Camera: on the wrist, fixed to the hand. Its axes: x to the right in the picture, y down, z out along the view.
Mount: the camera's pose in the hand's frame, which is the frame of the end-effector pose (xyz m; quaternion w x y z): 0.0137 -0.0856 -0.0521 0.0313 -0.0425 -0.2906 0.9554
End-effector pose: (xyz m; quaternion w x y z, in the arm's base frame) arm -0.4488 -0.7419 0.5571 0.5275 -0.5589 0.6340 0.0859
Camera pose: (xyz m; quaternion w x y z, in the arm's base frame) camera -0.4077 -0.8176 0.6101 0.0949 0.5908 0.3969 0.6960
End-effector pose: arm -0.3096 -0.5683 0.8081 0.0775 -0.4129 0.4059 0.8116
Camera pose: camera -0.2474 -0.5525 0.7300 0.6726 -0.6074 -0.3502 -0.2367
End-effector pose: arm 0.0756 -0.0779 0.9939 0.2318 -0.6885 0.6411 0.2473
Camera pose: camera 0.1640 -0.1155 1.0255 0.0720 -0.6530 -0.6000 -0.4565
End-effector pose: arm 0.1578 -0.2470 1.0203 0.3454 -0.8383 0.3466 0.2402
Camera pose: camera 0.2391 -0.2469 1.0805 0.1536 -0.3600 -0.7012 -0.5959
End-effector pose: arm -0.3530 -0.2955 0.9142 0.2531 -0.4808 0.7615 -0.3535
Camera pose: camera -0.3490 -0.3172 1.0129 0.5465 0.5990 0.4246 0.4028
